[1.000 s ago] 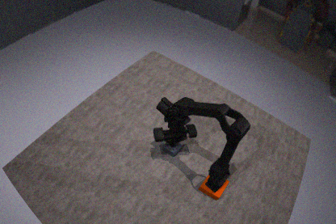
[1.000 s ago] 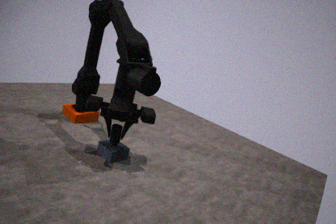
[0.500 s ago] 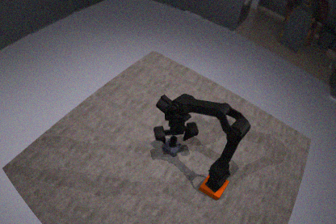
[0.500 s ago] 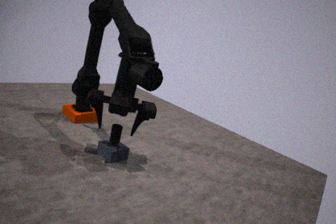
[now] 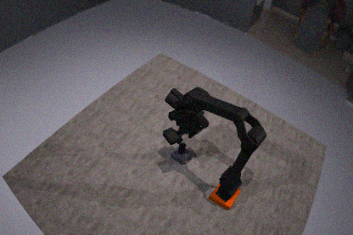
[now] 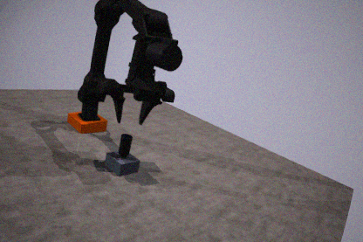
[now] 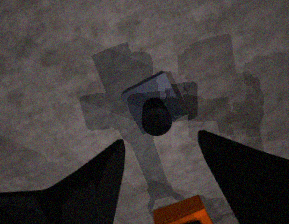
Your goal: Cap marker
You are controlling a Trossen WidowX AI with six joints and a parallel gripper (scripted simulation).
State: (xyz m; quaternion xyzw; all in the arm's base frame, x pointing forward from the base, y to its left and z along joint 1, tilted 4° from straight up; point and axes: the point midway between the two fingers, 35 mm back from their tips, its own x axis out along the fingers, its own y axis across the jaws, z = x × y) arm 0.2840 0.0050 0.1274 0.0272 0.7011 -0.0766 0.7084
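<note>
My gripper tip is 6 cm above the black marker cap.
</note>
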